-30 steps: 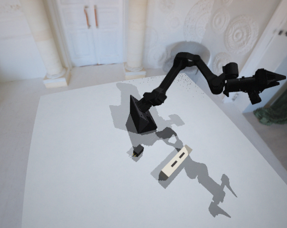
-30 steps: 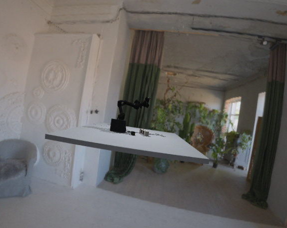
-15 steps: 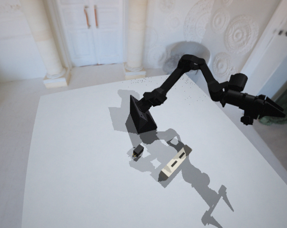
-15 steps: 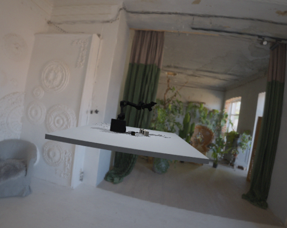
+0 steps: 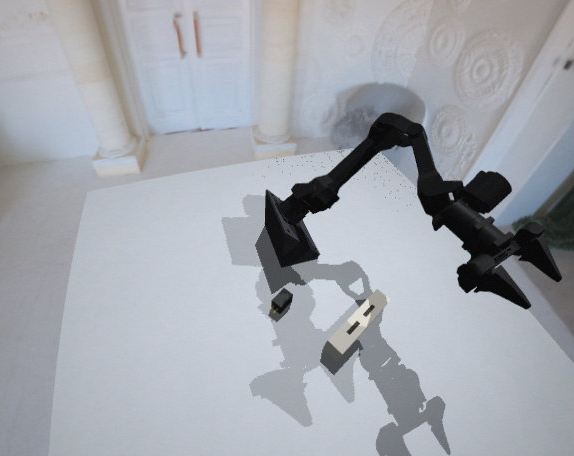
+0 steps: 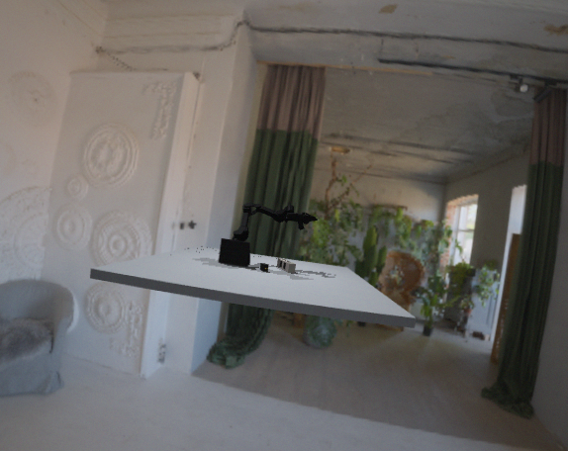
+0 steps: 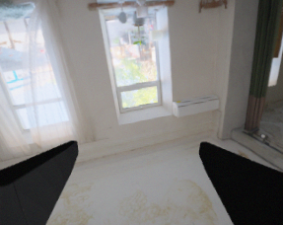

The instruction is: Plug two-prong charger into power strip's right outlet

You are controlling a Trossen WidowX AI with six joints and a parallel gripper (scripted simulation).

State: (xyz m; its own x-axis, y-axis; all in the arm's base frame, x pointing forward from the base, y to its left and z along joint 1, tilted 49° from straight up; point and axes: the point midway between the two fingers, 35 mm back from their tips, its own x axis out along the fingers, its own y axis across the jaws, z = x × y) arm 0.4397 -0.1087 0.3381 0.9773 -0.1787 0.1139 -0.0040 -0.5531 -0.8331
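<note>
The two-prong charger is 310 mm behind my gripper tip, 290 mm to the right of it and 340 mm below it.
</note>
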